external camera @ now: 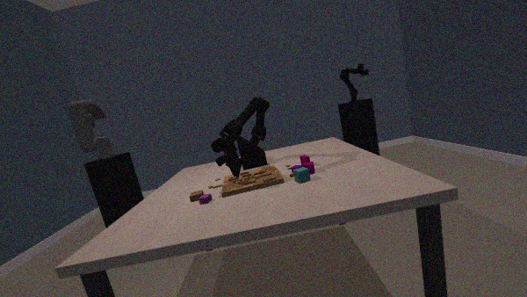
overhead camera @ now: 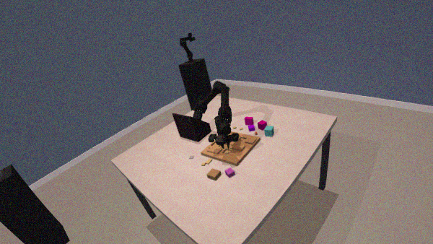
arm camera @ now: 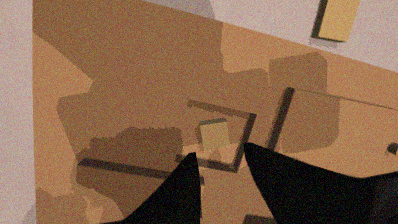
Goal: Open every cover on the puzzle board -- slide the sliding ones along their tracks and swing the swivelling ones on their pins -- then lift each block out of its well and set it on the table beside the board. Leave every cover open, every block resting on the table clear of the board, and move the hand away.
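Right now my gripper tip is 220 mm past the tiny grey block, 130 mm to the left of it and 50 mm above it. The rest, counted from my gripper tip: small orange block 270 mm to the left, 60 mm ahead, 40 mm below; brown block 200 mm to the right, 50 mm ahead, 30 mm below; teal block 300 mm to the left, 160 mm ahead, 20 mm below.
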